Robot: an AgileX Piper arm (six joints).
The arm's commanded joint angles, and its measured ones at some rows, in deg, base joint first. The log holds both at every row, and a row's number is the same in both.
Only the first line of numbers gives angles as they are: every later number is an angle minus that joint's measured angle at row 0.
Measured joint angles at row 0:
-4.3, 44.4, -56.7, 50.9, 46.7, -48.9
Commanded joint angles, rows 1 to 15:
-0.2, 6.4, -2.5, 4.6, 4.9, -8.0
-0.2, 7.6, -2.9, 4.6, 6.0, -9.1
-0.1, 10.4, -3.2, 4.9, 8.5, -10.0
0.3, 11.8, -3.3, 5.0, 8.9, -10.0
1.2, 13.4, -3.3, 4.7, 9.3, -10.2
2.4, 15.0, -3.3, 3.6, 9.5, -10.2
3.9, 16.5, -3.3, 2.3, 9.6, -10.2
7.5, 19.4, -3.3, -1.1, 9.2, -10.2
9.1, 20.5, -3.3, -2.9, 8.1, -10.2
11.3, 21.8, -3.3, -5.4, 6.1, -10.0
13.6, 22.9, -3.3, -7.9, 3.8, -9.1
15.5, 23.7, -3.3, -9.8, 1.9, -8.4
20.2, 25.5, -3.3, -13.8, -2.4, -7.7
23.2, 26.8, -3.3, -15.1, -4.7, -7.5
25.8, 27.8, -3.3, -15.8, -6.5, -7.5
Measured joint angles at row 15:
18.3, 24.9, -2.8, -11.6, 0.1, -8.3
